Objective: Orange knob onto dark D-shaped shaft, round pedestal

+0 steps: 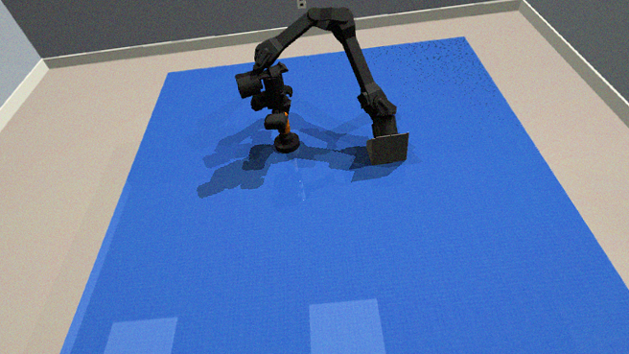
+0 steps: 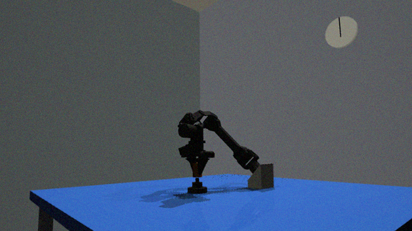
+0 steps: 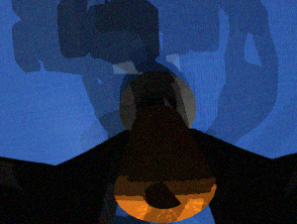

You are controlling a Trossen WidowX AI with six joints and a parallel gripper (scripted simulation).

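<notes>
My gripper tip is now 2 cm below the orange knob. From my gripper tip the other things lie so: dark round pedestal (4 cm below).
</notes>
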